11 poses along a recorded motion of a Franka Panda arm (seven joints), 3.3 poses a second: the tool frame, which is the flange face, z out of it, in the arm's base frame.
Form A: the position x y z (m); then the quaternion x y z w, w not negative.
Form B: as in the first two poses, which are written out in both.
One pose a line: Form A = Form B
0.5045 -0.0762 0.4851 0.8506 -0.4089 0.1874 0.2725 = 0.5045 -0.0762 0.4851 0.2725 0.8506 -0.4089 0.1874
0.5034 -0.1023 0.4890 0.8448 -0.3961 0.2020 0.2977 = 0.5034 -0.1023 0.4890 0.2977 0.8448 -0.3961 0.2020
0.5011 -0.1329 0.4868 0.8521 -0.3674 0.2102 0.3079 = 0.5011 -0.1329 0.4868 0.3079 0.8521 -0.3674 0.2102
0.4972 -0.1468 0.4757 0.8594 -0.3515 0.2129 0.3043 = 0.4972 -0.1468 0.4757 0.3043 0.8594 -0.3515 0.2129
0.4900 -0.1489 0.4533 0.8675 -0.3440 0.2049 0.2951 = 0.4900 -0.1489 0.4533 0.2951 0.8675 -0.3440 0.2049
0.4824 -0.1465 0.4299 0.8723 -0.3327 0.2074 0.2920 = 0.4824 -0.1465 0.4299 0.2920 0.8723 -0.3327 0.2074
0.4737 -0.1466 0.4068 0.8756 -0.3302 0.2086 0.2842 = 0.4737 -0.1466 0.4068 0.2842 0.8756 -0.3302 0.2086
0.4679 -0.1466 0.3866 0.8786 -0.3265 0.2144 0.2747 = 0.4679 -0.1466 0.3866 0.2747 0.8786 -0.3265 0.2144
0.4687 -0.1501 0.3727 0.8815 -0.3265 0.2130 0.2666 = 0.4687 -0.1501 0.3727 0.2666 0.8815 -0.3265 0.2130
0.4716 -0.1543 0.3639 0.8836 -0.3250 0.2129 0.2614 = 0.4716 -0.1543 0.3639 0.2614 0.8836 -0.3250 0.2129
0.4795 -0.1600 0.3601 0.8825 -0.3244 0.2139 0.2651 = 0.4795 -0.1600 0.3601 0.2651 0.8825 -0.3244 0.2139
